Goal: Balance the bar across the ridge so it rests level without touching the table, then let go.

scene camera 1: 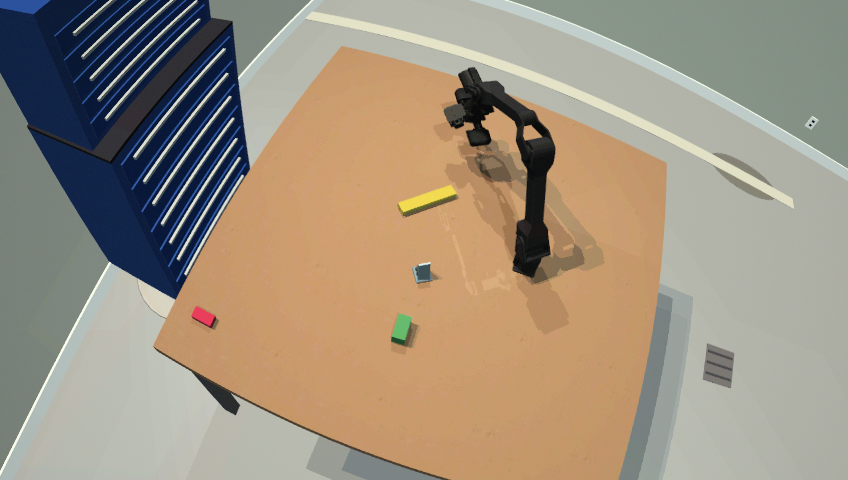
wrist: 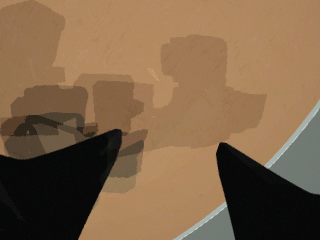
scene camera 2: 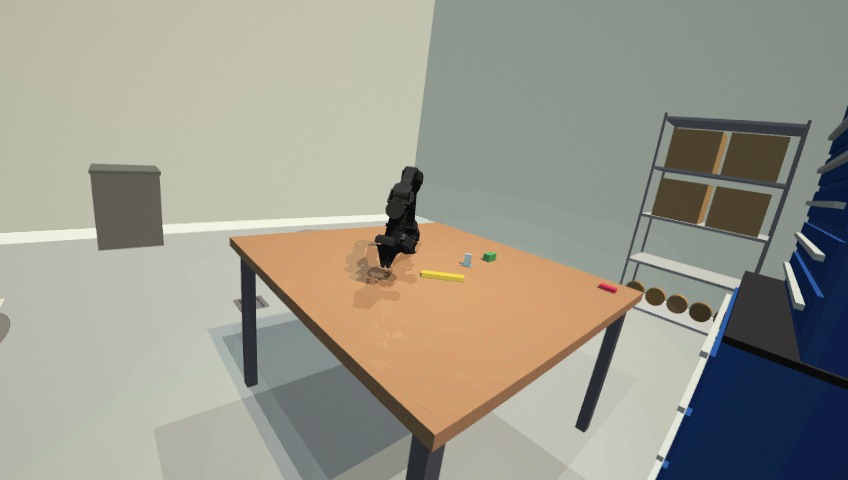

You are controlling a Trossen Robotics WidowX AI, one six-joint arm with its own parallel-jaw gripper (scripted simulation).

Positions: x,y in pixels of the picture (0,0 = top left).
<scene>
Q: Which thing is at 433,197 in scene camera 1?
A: A yellow bar.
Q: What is my gripper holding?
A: Nothing.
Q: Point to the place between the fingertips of my gripper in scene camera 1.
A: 466,126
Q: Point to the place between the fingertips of my gripper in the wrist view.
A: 170,142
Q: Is my gripper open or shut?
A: Open.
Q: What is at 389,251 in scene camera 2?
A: My gripper.
</scene>
